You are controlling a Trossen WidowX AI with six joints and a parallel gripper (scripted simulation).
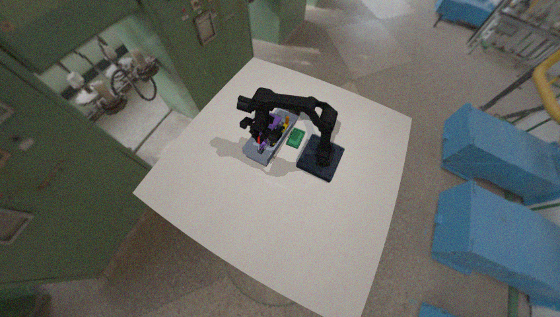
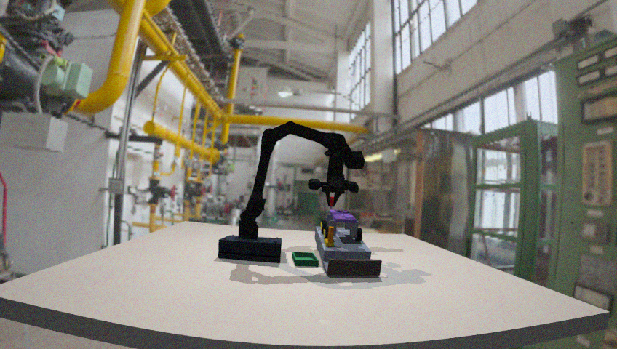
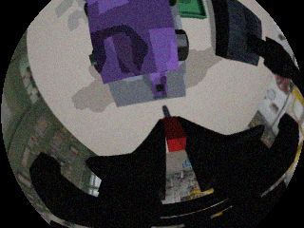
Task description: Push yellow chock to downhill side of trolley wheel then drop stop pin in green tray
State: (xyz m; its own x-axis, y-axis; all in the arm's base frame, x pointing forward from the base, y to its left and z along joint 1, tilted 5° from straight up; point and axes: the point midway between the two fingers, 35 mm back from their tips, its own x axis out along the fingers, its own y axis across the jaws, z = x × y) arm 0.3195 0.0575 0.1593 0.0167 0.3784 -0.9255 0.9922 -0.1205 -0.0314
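Now: the tray 190 mm to the right of my gripper tip, 180 mm below it and 130 mm behind it. Also, from my gripper tip: trolley (120 mm to the right, 60 mm below, 10 mm ahead); then yellow chock (210 mm to the right, 90 mm below, 60 mm behind); then stop pin (right at my gripper tip).
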